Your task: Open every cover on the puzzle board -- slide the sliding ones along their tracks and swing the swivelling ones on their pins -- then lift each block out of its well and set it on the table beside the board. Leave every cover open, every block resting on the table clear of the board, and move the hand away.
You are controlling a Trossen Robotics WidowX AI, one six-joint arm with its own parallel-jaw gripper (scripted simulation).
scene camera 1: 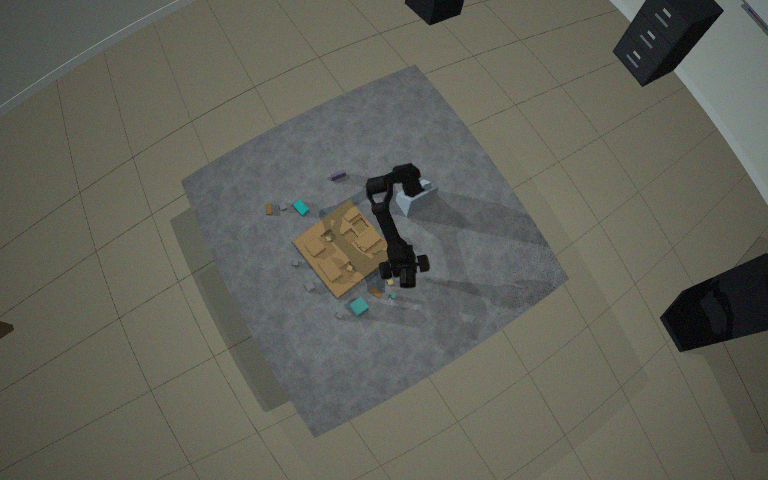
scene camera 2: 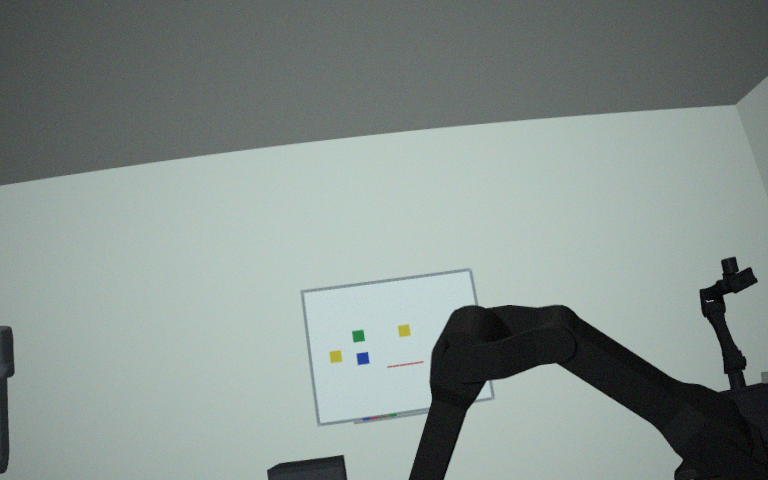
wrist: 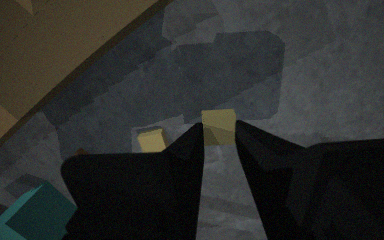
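Tan puzzle board (wrist: 51,51), same spot as (scene camera 1: 374,264).
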